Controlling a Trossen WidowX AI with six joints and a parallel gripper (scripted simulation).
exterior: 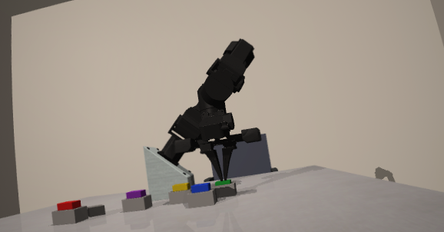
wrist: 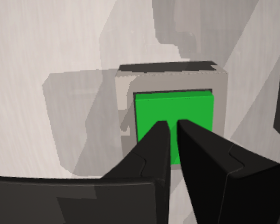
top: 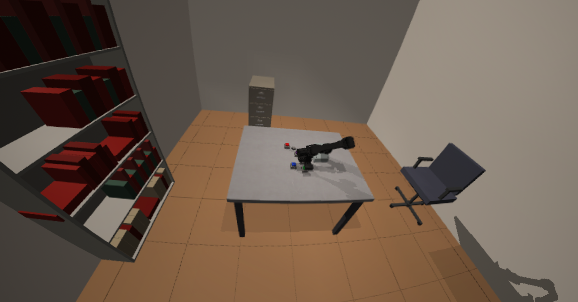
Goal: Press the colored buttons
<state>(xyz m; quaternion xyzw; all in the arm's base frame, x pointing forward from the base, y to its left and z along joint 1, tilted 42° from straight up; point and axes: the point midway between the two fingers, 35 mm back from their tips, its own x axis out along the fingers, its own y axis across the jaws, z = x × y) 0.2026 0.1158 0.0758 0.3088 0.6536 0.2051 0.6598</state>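
Right now the green button is 10 mm below my gripper tip. The rest, counted from my gripper tip: blue button: 80 mm ahead, 50 mm to the right; then yellow button: 10 mm behind, 90 mm to the right; then purple button: 10 mm ahead, 190 mm to the right.
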